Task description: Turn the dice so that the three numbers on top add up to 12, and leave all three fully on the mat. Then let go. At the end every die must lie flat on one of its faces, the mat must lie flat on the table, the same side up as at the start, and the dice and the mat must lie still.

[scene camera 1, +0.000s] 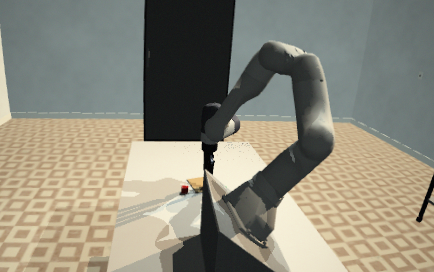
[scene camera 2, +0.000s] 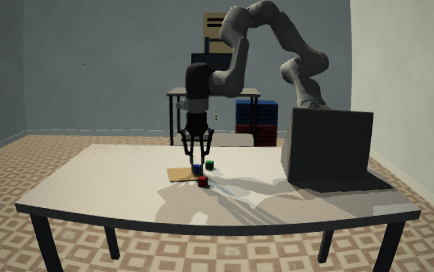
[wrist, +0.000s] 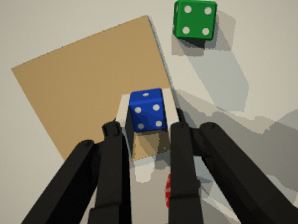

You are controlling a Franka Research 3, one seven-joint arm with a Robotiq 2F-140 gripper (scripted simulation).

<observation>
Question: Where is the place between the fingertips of my gripper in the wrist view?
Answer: At 148,104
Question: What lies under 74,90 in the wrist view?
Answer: A tan mat.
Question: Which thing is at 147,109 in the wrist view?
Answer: A blue die.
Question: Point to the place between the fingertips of my gripper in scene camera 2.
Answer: At 197,171
</observation>
